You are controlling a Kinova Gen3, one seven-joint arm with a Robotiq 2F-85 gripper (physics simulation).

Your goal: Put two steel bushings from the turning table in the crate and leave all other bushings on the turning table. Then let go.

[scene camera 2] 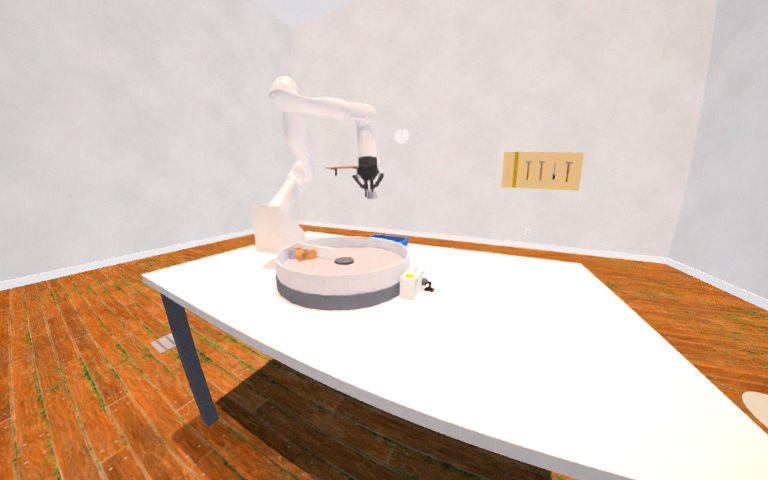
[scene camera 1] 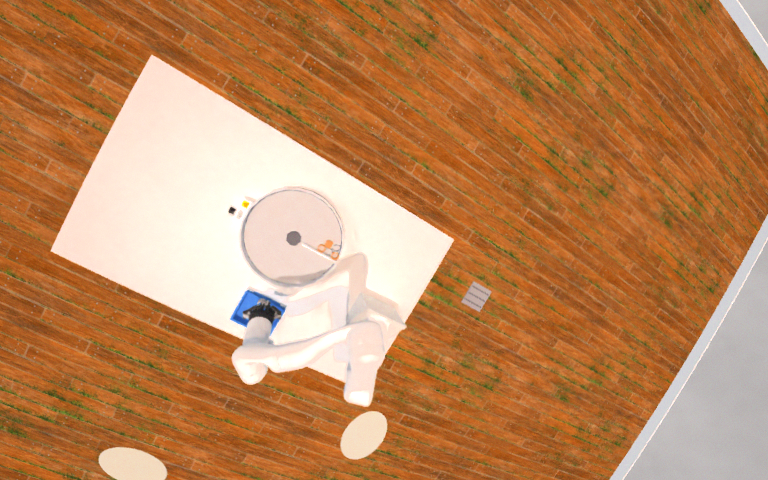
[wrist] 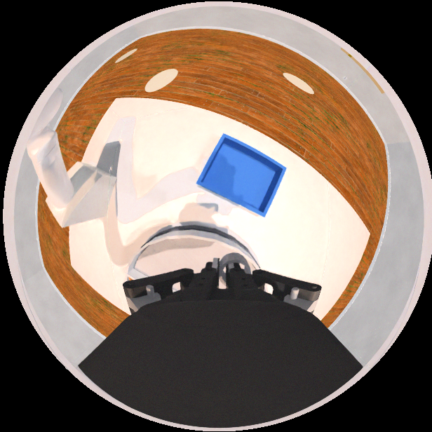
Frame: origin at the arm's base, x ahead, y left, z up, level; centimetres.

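Where they show: gripper, between the fingertips: (scene camera 2: 369, 198) (scene camera 1: 265, 302); arm's base, origin of its link: (scene camera 2: 275, 214) (scene camera 1: 377, 321).
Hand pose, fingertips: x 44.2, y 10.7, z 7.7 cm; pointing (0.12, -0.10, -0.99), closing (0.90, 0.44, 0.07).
Each offset is from my fingertips to the top centre of the thing. Level surfaces: height alone.
My gripper (scene camera 1: 261, 303) (scene camera 2: 370, 193) (wrist: 222, 265) is shut on a steel bushing @(dx +0.9, dy +0.7, dz +2.8 cm) (scene camera 2: 372, 195) (wrist: 235, 258), a grey ring at its fingertips. It is high above the table and, in the first scene view, over the blue crate @(dx -0.1, dy +14.9, dz -19.6 cm) (scene camera 1: 240, 303) (scene camera 2: 390, 238) (wrist: 242, 175). The crate's floor looks bare in the wrist view. The round turning table (scene camera 1: 269, 226) (scene camera 2: 345, 281) (wrist: 175, 260) holds several bushings by its bar: orange ones (scene camera 1: 328, 243) (scene camera 2: 308, 254) and at least one steel one (scene camera 1: 336, 247). The gripper partly hides the turning table in the wrist view.
The bar (scene camera 1: 317, 250) (scene camera 2: 322, 249) runs from the hub to the rim of the turning table. A white control box @(dx +26.8, dy -21.8, dz -18.8 cm) (scene camera 2: 411, 283) stands beside it. The arm's base (scene camera 2: 269, 229) (wrist: 90, 200) stands on the white table @(dz -24.6 cm) (scene camera 1: 141, 169) (scene camera 2: 481, 339) (wrist: 310, 245).
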